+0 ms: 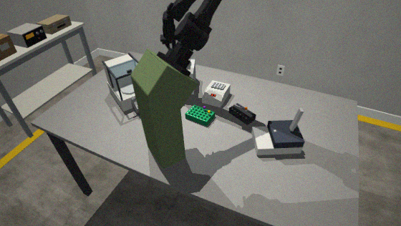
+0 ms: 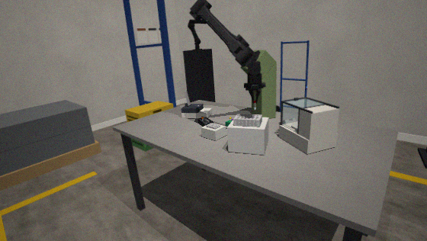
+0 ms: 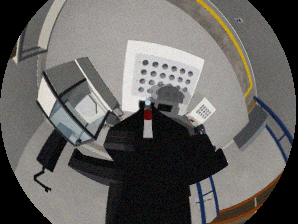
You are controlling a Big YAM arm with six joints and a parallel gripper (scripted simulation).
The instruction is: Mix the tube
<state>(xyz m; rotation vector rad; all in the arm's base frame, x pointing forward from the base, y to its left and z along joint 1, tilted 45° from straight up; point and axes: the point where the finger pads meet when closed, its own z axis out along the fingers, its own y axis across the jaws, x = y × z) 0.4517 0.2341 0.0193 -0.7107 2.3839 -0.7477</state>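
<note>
My hand is 8 cm above the grey shaking block, 4 cm short of it and 2 cm to the left of it. Round my hand: green start key 17 cm below, 13 cm behind, 6 cm to the right; then dry block DB 27 cm to the right, 21 cm below, 4 cm behind; then tube B 2 cm below.
</note>
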